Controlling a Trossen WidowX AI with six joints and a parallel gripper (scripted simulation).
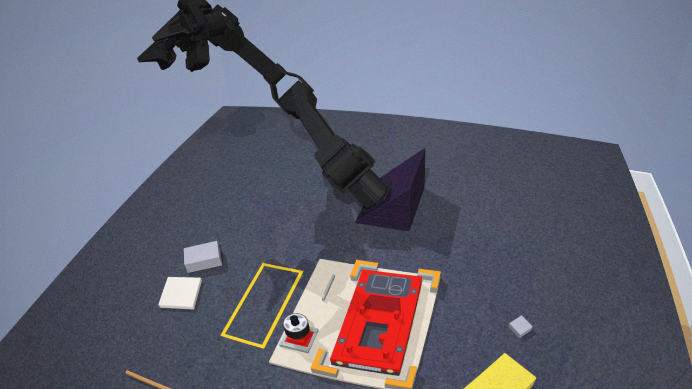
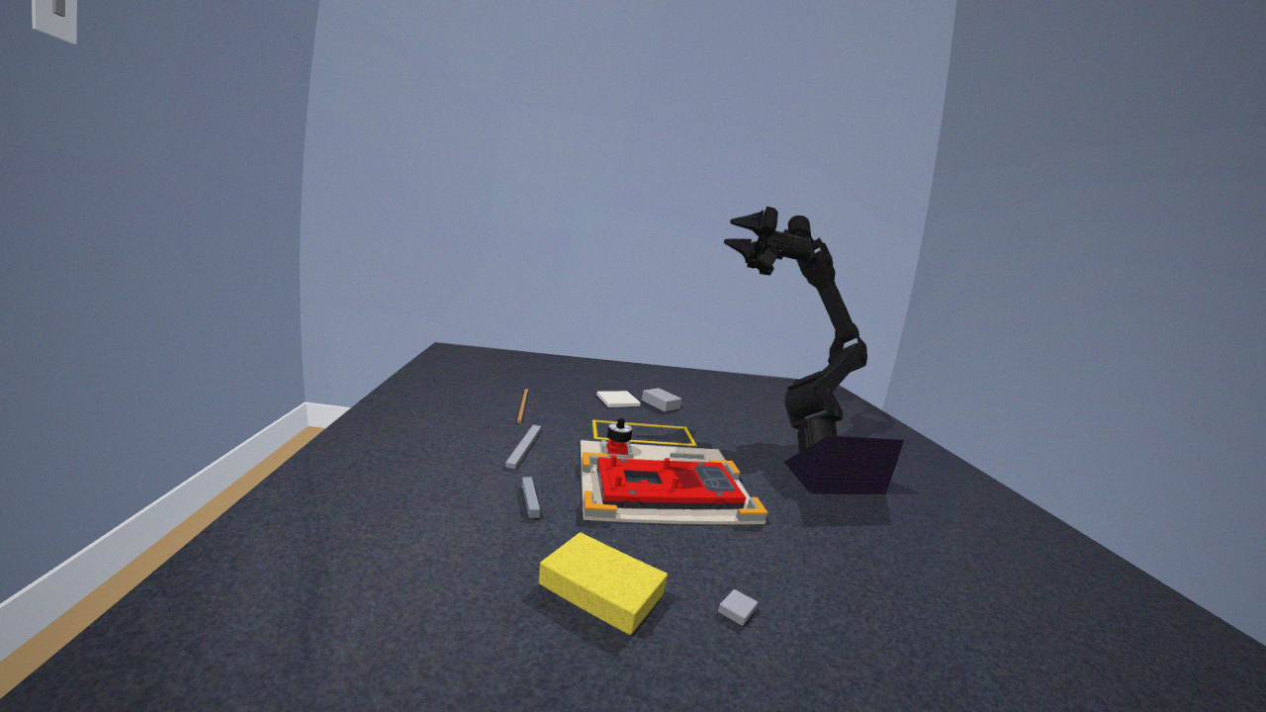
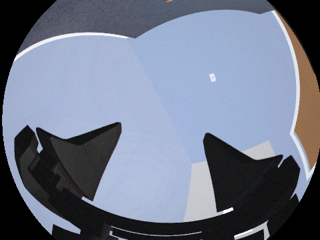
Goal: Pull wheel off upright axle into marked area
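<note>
Now: the wheel 37 cm to the left of my gripper tip, 37 cm below it and 25 cm ahead of it. Also, from my gripper tip: white tile (40 cm below, 22 cm ahead, 11 cm to the left); then black upright axle (37 cm to the left, 37 cm below, 25 cm ahead); then grey block (40 cm below, 13 cm ahead, 12 cm to the left).
</note>
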